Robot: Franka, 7 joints.
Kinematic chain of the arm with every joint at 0, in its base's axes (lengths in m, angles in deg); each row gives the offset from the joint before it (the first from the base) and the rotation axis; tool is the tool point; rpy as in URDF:
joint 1: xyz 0 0 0.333 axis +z
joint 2: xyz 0 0 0 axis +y
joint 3: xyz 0 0 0.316 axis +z
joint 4: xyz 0.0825 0 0 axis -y
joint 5: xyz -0.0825 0 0.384 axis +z
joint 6: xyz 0 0 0 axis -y
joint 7: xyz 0.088 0 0 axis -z
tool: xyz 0 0 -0.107 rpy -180 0 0
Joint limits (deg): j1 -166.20..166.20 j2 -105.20..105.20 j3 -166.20..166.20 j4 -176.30..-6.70 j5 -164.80..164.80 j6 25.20..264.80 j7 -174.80..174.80
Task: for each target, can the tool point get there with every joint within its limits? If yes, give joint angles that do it. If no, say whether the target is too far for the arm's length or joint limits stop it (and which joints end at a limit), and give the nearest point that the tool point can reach.
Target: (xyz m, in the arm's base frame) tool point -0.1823 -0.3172 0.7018
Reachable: yes | joints -91.93 -29.58 -6.67 -132.77 57.70 225.23 -13.12
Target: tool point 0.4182 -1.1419 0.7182
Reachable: no: too far | nearest point 0.2813 -0.7680 0.5921 | short by 0.418 m
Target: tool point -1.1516 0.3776 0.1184
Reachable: no: too far | nearest point -0.8027 0.2632 0.1834 | short by 0.373 m
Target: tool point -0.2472 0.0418 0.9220
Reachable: yes | joints -137.83 -28.69 -17.50 -65.53 -26.63 55.00 -146.01
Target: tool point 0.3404 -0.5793 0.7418
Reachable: yes | joints -79.13 34.64 19.90 -42.20 -101.81 197.34 -143.31
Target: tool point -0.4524 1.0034 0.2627
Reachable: no: too far | nearest point -0.3519 0.7805 0.2783 | short by 0.245 m
